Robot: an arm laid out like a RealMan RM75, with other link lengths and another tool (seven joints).
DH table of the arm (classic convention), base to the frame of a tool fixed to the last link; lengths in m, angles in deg. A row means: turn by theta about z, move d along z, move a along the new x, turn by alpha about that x. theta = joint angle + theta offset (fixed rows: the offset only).
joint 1: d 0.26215  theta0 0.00  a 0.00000  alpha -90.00
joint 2: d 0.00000  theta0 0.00  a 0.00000  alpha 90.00
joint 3: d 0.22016  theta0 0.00  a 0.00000  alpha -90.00
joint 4: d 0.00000  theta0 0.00  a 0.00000  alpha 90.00
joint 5: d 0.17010  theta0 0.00  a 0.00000  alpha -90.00
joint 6: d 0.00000  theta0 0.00  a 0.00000  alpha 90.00
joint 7: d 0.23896  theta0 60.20  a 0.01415  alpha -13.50
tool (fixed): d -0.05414  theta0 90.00  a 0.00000  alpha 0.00
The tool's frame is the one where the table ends.
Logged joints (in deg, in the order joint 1, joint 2, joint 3, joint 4, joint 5, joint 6, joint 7), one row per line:
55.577, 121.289, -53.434, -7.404, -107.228, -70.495, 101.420
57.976, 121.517, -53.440, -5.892, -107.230, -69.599, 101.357
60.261, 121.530, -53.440, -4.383, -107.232, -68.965, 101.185
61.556, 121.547, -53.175, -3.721, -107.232, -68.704, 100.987
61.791, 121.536, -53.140, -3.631, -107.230, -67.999, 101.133
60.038, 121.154, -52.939, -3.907, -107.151, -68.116, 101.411
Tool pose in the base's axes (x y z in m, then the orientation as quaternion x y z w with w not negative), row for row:
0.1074, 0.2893, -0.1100, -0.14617, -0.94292, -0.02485, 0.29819
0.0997, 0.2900, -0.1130, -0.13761, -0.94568, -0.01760, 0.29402
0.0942, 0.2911, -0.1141, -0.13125, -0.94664, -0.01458, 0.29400
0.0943, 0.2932, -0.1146, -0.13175, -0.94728, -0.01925, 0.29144
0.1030, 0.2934, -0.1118, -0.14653, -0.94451, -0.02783, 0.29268
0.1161, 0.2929, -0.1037, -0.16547, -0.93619, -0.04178, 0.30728
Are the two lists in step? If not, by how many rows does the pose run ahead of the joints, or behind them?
The pose runs 1 row ahead of the joints: the pose in row i belongs to the joints in row i + 1.
